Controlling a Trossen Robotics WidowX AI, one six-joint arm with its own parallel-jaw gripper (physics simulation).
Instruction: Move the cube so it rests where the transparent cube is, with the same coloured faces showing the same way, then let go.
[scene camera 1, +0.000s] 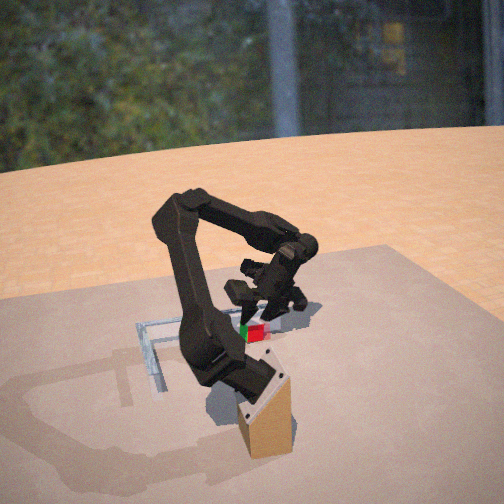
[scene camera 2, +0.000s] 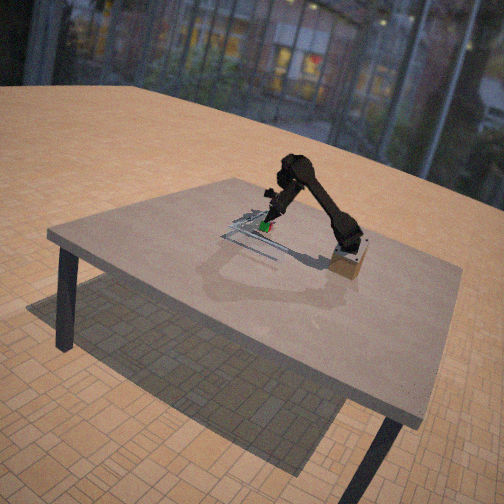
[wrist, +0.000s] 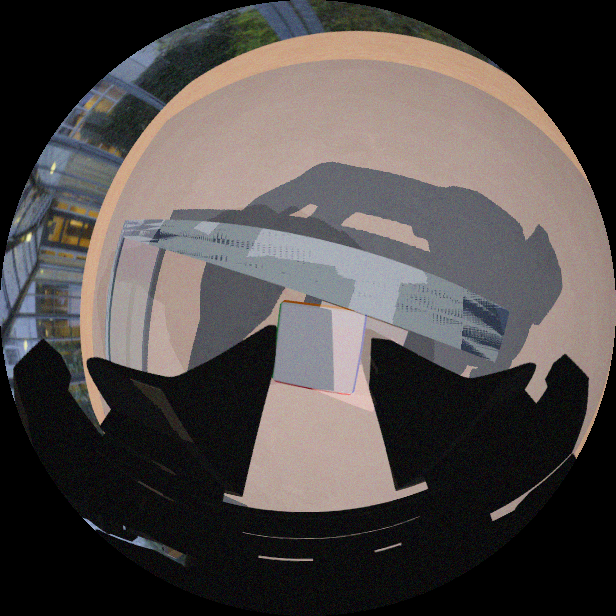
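The cube (scene camera 1: 254, 332) sits on the table under my gripper (scene camera 1: 262, 312), showing a green face on the left and a red face on the right; it also shows in scene camera 2 (scene camera 2: 265, 225). In the wrist view the cube (wrist: 318, 347) shows a pale grey top face between my two black fingers (wrist: 318, 400), with a narrow gap on each side. The gripper is open around it. I cannot make out a separate transparent cube in any view.
A low grey metal rail frame (scene camera 1: 165, 340) lies on the table beside the cube; it crosses the wrist view as a band (wrist: 330, 265) just behind the cube. The arm's tan base block (scene camera 1: 266, 415) stands in front.
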